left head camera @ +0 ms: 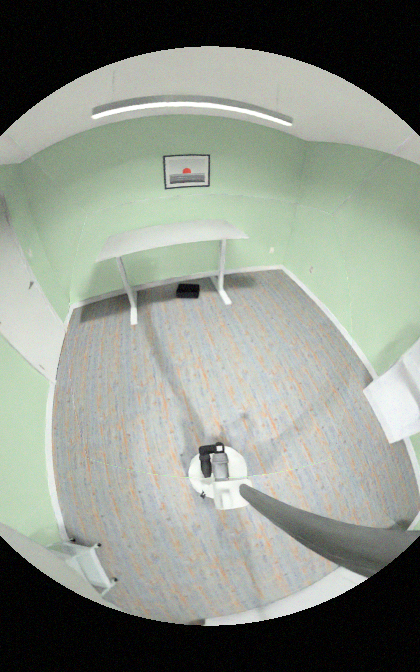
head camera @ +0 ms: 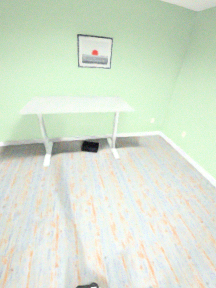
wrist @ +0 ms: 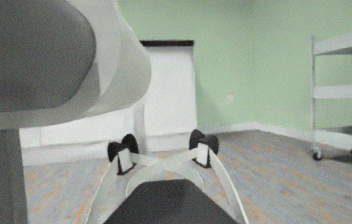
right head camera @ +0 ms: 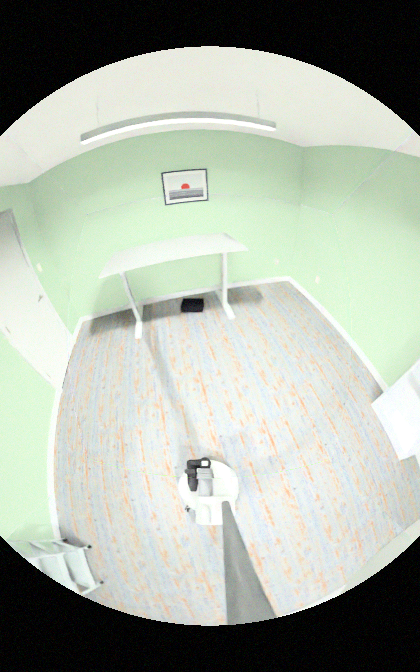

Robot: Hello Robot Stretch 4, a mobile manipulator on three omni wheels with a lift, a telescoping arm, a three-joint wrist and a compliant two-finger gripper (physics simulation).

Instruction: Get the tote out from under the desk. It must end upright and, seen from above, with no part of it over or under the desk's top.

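Frame: origin at the robot's base, x ahead, y left, z up, level; millimetres.
Where they show: gripper, fingertip midpoint: (wrist: 163, 144).
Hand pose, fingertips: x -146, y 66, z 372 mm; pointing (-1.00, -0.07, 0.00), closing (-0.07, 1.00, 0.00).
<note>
After its pixels a point has its place.
The black tote (head camera: 90, 146) {x 2224, y 195, z -17 mm} (left head camera: 188, 291) (right head camera: 192, 305) stands on the floor under the white desk (head camera: 77, 104) {x 1966, y 362, z 923 mm} (left head camera: 170, 235) (right head camera: 172, 252), between its two legs and nearer the right one. It looks upright, but is small in these views. The desk stands by the far green wall. My gripper (wrist: 163, 144) {x -146, y 66, z 372 mm} is open in the wrist view, with a wide gap between its two black-padded fingertips and nothing between them. It is far from the tote, over my own base, and the tote does not show in the wrist view.
A wheeled shelf cart (left head camera: 95, 567) (right head camera: 77, 567) (wrist: 314, 95) {x -1240, y 939, z 387 mm} stands behind on the left. A white unit (left head camera: 400, 400) (right head camera: 402, 417) stands by the right wall. A white cabinet with a dark top (wrist: 172, 95) {x -1658, y 50, z 442 mm} shows in the wrist view. A door (left head camera: 25, 300) (right head camera: 30, 305) is at the left.
</note>
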